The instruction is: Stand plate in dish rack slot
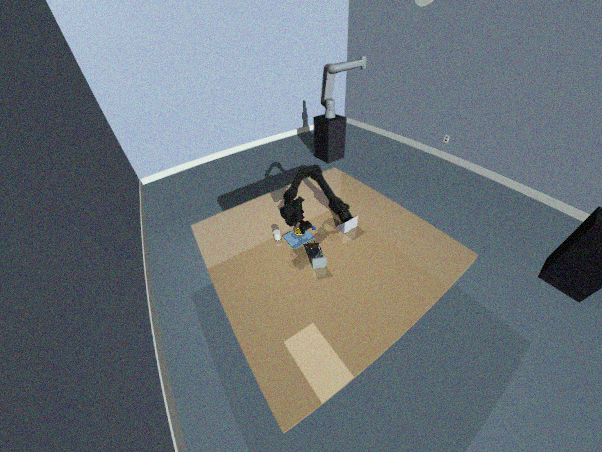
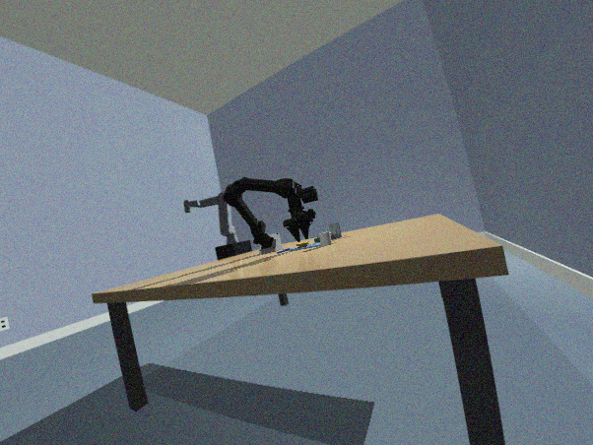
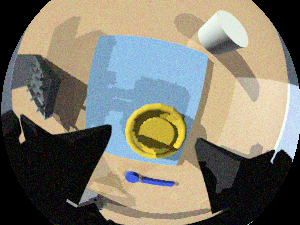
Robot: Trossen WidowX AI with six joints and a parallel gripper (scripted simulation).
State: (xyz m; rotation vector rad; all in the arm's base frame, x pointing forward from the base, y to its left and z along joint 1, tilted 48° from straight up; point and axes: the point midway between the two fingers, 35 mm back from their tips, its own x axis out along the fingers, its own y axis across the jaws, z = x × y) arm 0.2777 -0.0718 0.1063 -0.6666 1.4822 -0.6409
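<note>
Now: gripper tip 2 cm above the yellow plate. Also, from my gripper tip: white cup 12 cm ahead, 5 cm to the right, 1 cm below; blue mat 2 cm ahead, 2 cm to the left, 3 cm below; blue stick 10 cm behind, 1 cm to the right, 3 cm below.
</note>
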